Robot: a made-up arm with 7 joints.
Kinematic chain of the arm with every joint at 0, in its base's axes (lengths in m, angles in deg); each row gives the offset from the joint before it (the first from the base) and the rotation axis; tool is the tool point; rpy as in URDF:
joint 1: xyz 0 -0.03 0.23 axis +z
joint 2: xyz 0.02 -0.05 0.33 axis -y
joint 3: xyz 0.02 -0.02 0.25 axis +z
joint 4: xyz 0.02 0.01 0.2 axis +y
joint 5: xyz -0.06 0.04 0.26 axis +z
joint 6: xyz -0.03 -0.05 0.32 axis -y
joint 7: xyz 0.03 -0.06 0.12 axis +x
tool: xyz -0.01 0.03 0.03 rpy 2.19 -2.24 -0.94
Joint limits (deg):
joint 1: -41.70..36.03
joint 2: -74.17..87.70
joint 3: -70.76..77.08
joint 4: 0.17..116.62
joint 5: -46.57..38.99
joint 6: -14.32..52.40
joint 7: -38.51..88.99
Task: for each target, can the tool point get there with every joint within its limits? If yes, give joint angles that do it. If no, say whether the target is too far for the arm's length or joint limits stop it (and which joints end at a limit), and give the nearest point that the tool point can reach.
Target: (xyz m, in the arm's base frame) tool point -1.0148 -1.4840 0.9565
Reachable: no: too far | nearest point -0.6918 -0.9734 0.8252 | short by 0.618 m
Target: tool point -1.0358 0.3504 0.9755
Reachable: yes | joints -26.92 70.03 -54.20 9.23 9.87 15.55 10.27
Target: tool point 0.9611 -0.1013 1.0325
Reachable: yes | joints -4.67 -20.41 5.27 79.49 -32.53 29.04 34.67
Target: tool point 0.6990 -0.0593 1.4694
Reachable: yes | joints -12.41 -12.12 23.64 53.89 -17.60 38.85 18.00
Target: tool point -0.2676 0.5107 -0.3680
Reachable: no: joint limits stop it (at a limit: joint 1, joint 2, joint 4, joint 5) | nearest point 0.0350 0.4153 0.0426 | short by 0.519 m
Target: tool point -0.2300 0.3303 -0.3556
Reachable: no: joint limits stop it (at a limit: joint 1, joint 2, joint 4, joint 5) | nearest point 0.0698 0.3474 0.0094 | short by 0.473 m
